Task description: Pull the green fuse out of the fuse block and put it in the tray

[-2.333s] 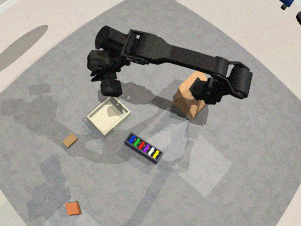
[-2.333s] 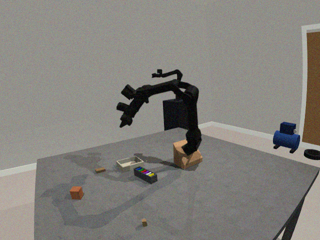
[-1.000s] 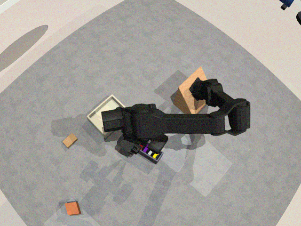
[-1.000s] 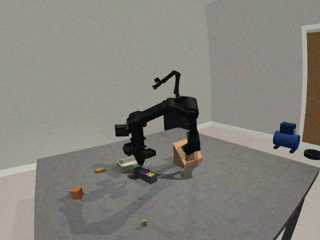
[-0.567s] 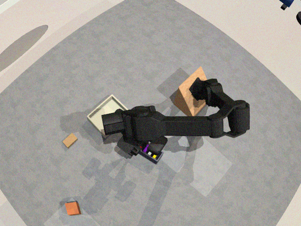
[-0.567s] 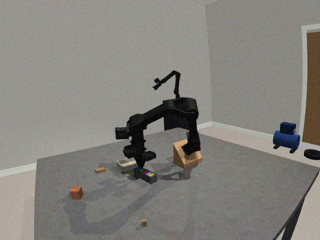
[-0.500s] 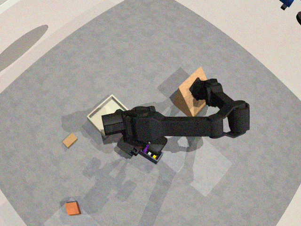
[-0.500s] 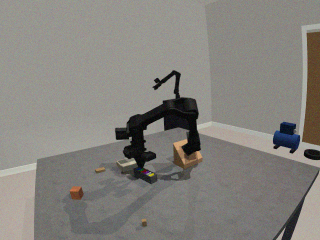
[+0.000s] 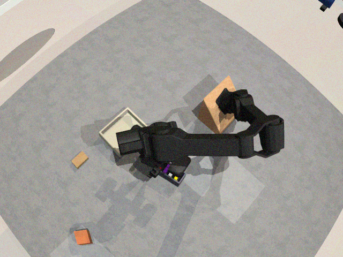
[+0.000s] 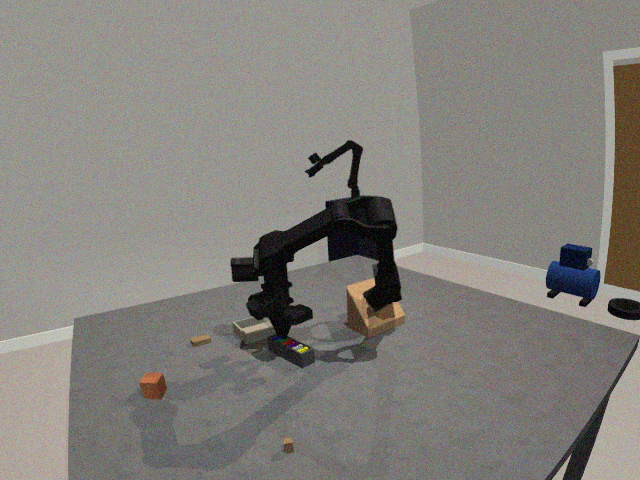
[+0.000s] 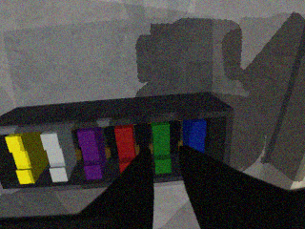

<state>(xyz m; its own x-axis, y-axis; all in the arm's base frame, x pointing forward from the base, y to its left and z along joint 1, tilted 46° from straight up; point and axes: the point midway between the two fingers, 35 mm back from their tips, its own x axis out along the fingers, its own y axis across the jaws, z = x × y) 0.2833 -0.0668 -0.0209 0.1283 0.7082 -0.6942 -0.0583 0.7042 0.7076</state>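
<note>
The green fuse is 2 cm below my gripper tip. Round my gripper tip: red fuse 2 cm to the left, 2 cm below; blue fuse 2 cm to the right, 2 cm below; flat tan block 20 cm to the right, 15 cm ahead, 4 cm below.
</note>
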